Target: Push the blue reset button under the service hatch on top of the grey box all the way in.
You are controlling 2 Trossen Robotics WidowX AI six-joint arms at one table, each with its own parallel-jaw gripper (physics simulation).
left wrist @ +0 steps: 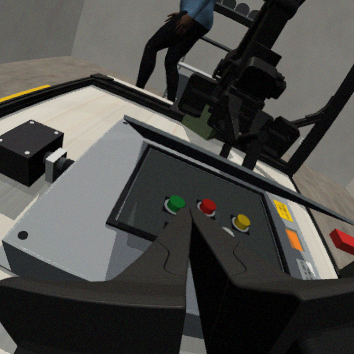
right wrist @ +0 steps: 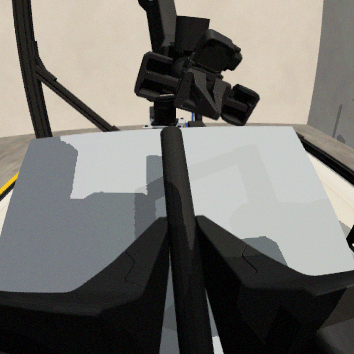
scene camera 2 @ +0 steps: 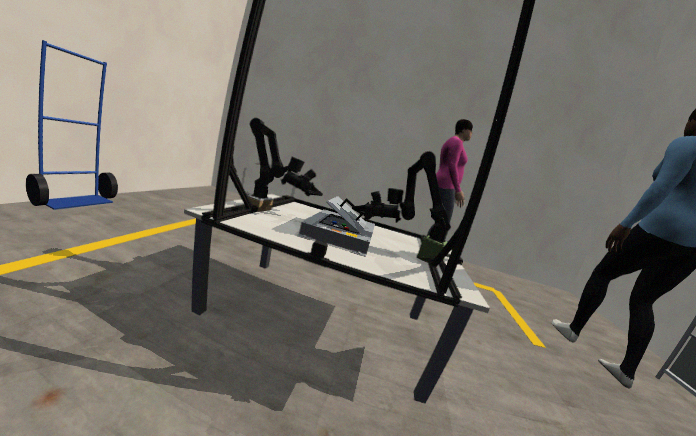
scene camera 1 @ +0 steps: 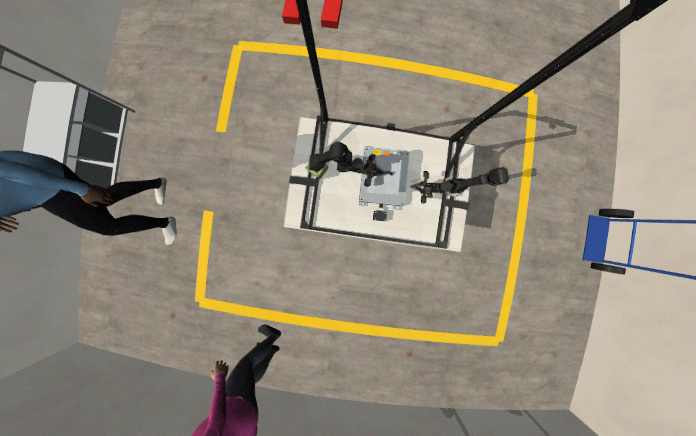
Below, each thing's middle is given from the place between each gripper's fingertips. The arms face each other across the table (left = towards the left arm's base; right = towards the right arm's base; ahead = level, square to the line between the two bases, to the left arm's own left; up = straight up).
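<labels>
My right hand is 10 mm to the right of the service hatch (scene camera 1: 388, 183) and 30 mm above it.
As for my left hand, it is 60 mm past the service hatch, 40 mm above it and 160 mm to the left of it.
</labels>
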